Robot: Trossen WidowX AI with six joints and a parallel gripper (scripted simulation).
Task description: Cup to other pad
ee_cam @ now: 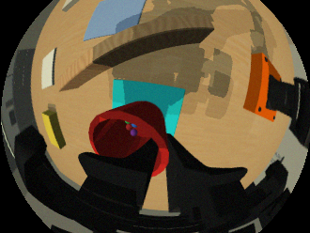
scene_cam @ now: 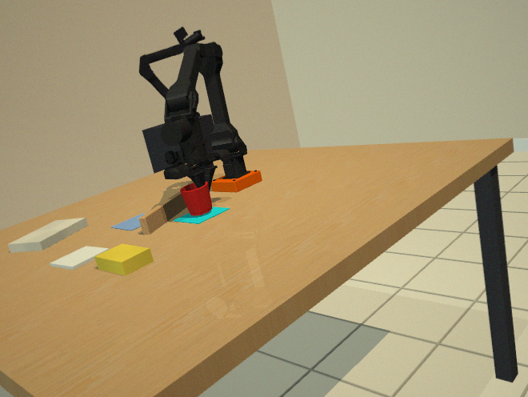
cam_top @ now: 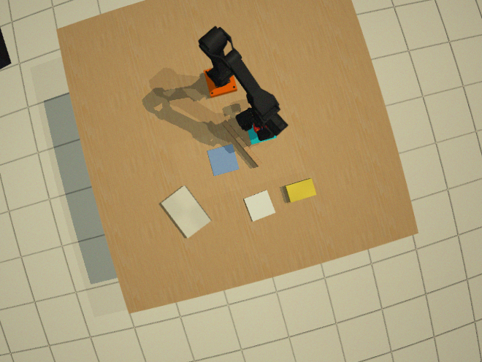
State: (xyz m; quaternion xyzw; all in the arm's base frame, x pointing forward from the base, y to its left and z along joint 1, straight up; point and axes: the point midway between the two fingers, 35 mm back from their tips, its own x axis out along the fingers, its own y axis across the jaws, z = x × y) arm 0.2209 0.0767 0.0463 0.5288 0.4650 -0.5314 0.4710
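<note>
My gripper tip is now 3 cm short of the red cup. Also, from my gripper tip: wooden bar (10 cm to the right, 6 cm ahead, 3 cm below); then blue pad (20 cm to the right, 9 cm ahead, 5 cm below); then yellow block (33 cm ahead, 5 cm to the left, 3 cm below).
</note>
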